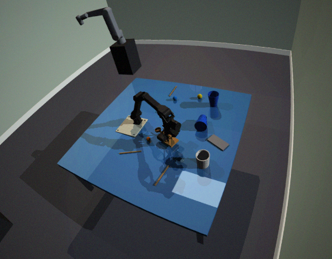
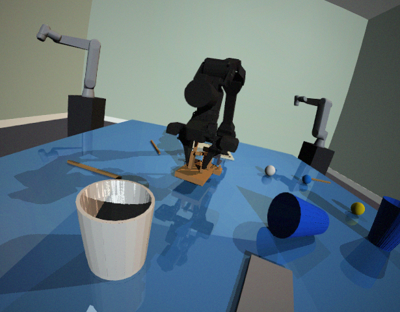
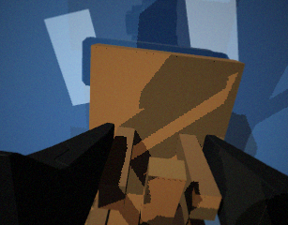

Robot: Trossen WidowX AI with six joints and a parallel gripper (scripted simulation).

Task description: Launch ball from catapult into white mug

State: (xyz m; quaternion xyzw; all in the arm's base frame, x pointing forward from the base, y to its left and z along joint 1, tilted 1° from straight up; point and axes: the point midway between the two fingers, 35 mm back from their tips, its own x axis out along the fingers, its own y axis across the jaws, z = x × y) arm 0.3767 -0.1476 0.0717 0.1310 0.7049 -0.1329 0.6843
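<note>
My gripper tip is 190 mm past the orange ball, 10 mm to the left of it and 40 mm above it. Round my gripper tip: grey slab (330 mm ahead, 100 mm to the left, 50 mm below); then white mug (270 mm ahead, 110 mm to the right, 20 mm below); then catapult (60 mm behind, 40 mm to the left, 20 mm above).
</note>
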